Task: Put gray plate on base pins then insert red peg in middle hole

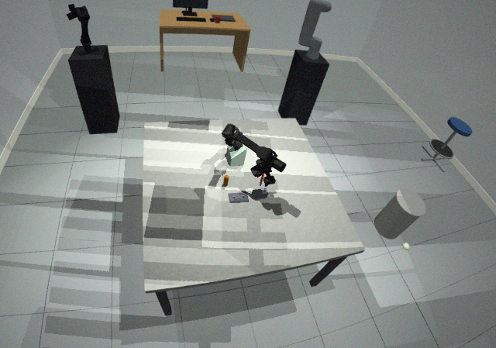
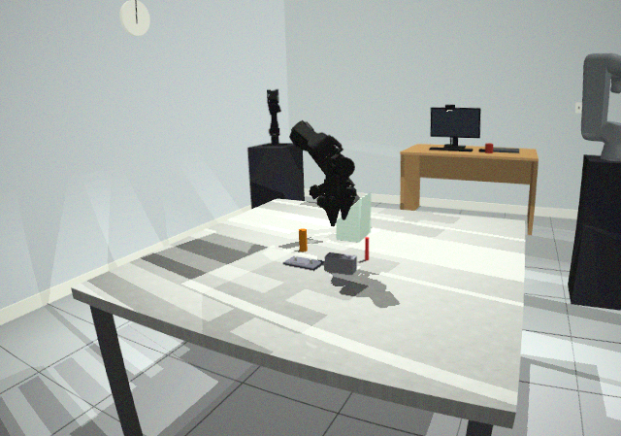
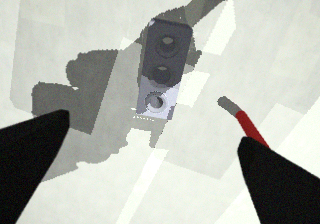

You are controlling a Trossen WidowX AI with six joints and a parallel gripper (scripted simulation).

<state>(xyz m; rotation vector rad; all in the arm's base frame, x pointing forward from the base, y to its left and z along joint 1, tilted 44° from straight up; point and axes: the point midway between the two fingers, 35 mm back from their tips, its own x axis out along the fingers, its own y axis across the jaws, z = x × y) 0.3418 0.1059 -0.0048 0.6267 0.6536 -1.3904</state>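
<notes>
Right now the gray plate is 120 mm below my gripper tip and 10 mm to the left of it. Round my gripper tip: red peg: 120 mm below, 120 mm behind, 50 mm to the left; then orange cylinder: 200 mm to the right, 120 mm below, 120 mm behind; then pin base: 150 mm below, 130 mm to the right.
</notes>
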